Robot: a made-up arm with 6 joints.
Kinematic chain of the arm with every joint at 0, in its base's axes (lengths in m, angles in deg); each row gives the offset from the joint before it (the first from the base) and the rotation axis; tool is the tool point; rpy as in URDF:
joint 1: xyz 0 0 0.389 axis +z
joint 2: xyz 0 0 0 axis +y
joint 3: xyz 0.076 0 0.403 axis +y
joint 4: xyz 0.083 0 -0.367 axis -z
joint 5: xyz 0 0 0 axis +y
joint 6: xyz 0.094 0 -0.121 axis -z
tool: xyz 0 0 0 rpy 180 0 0
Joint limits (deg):
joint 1: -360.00..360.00
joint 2: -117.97..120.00
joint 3: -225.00..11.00
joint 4: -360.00..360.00
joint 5: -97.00..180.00
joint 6: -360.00..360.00
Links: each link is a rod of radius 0.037 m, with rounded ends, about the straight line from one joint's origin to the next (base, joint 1, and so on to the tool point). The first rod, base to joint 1, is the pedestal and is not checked.
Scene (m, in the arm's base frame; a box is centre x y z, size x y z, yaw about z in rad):
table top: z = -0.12
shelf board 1: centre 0.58 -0 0.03 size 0.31 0.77 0.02 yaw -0.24
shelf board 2: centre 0.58 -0 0.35 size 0.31 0.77 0.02 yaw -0.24
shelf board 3: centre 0.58 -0 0.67 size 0.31 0.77 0.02 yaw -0.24
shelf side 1: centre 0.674 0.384 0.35 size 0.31 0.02 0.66 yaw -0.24
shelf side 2: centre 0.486 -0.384 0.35 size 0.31 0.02 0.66 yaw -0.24
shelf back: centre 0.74 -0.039 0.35 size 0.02 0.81 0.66 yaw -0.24
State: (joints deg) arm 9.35 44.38 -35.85 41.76 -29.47 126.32
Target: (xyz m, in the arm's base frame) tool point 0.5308 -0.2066 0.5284
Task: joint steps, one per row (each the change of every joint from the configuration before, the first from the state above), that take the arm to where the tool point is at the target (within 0.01 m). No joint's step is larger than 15 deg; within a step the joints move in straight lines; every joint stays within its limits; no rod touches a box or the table.
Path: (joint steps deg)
1: 8.21 -1.88 13.42 -1.26 2.20 0.00
2: 8.22 -1.87 13.43 -1.26 2.19 0.00
3: -5.68 -11.96 1.18 2.80 -6.02 0.00
4: -5.68 -11.96 1.19 2.80 -6.01 0.00
5: -5.68 -11.96 1.19 2.79 -6.02 0.00
6: -5.68 -11.95 1.18 2.80 -6.02 0.00
7: -5.68 -11.96 1.19 2.80 -6.02 0.00
8: -2.03 8.54 -11.44 -2.23 4.26 0.00
9: -2.04 8.54 -11.44 -2.23 4.26 0.00
10: -2.04 8.54 -11.44 -2.23 4.26 0.00
11: -2.03 8.53 -11.45 -2.23 4.27 0.00

